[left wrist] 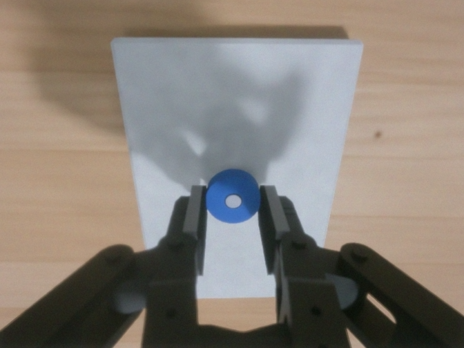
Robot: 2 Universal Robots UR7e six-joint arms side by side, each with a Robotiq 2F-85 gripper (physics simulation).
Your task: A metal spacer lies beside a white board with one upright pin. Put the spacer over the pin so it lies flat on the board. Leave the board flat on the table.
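Observation:
The spacer (233, 181), a round blue ring seen from above, is held between the fingertips of my left gripper (232, 200), which is shut on its two sides. It is over the white board (300, 125), in the board's lower middle part as seen here. A pale round spot fills the spacer's hole; I cannot tell whether it is the pin's top or the board seen through. The pin does not show beside the spacer. The gap between spacer and board cannot be judged. The board looks flat on the table. My right gripper is not in view.
The wooden table (410, 190) shows around the board, with a small dark knot to its right. The arm and fingers cast a shadow over the board's upper part and the table at upper left. The gripper's links cover the board's lower corners.

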